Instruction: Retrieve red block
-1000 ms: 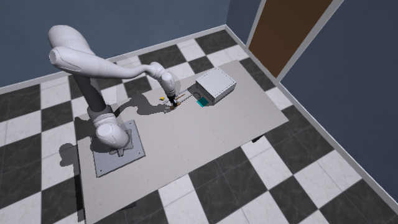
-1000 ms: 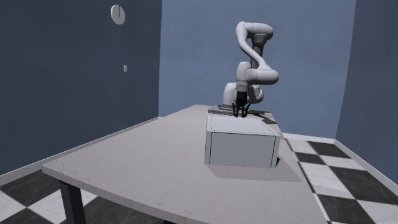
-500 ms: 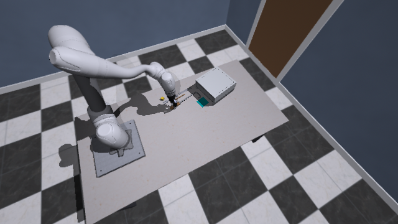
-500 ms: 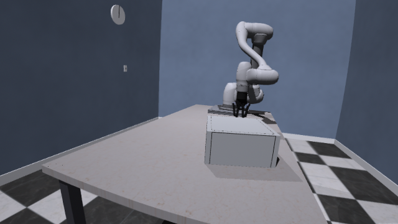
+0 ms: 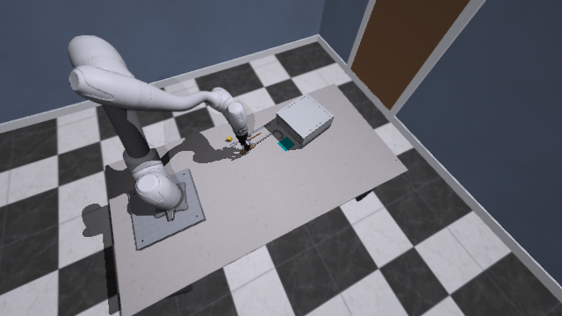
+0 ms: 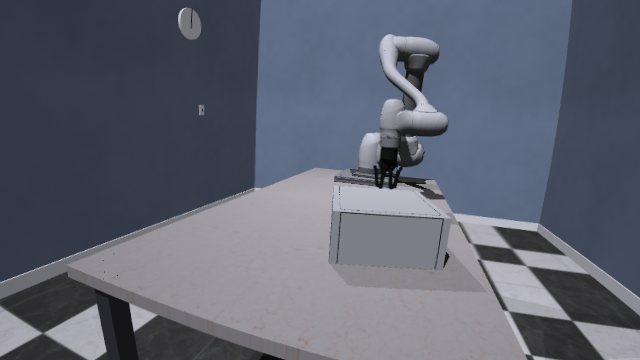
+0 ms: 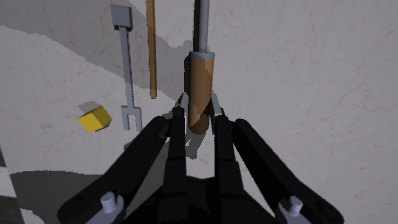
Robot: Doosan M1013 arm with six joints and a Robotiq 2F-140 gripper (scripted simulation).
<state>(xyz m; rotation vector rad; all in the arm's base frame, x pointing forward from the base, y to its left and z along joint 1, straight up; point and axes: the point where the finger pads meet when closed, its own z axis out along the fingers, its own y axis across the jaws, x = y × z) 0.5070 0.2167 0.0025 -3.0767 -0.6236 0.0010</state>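
Right now my hand is 9 cm to the right of the thin brown stick, 6 cm short of it and 4 cm above it. The rest, counted from my hand: small yellow piece (13 cm to the left, 9 cm behind, 3 cm below); hook tool (13 cm ahead, 3 cm below, 1 cm to the left); grey forked tool (10 cm to the left, 4 cm below, 1 cm behind).
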